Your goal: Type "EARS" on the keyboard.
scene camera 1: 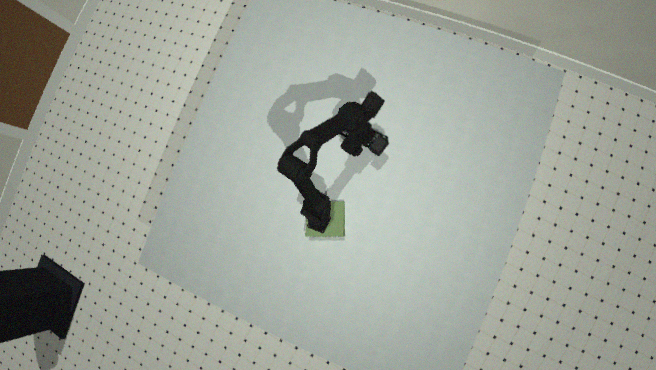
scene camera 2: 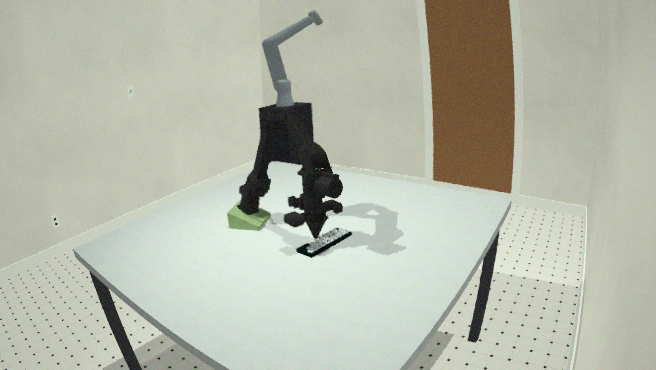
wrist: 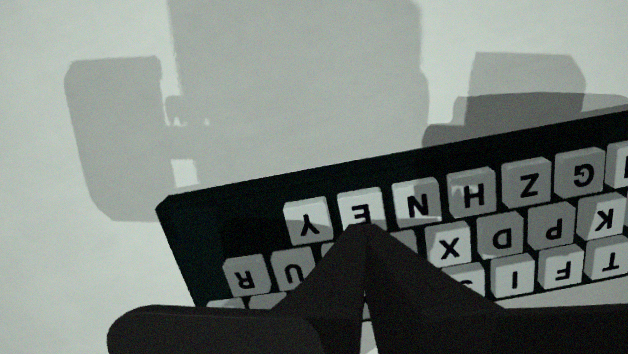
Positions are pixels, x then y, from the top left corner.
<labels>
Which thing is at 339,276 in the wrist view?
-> My gripper.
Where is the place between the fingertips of my gripper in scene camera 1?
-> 363,139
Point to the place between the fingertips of my gripper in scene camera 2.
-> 315,238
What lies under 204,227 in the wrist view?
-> A black keyboard.
</labels>
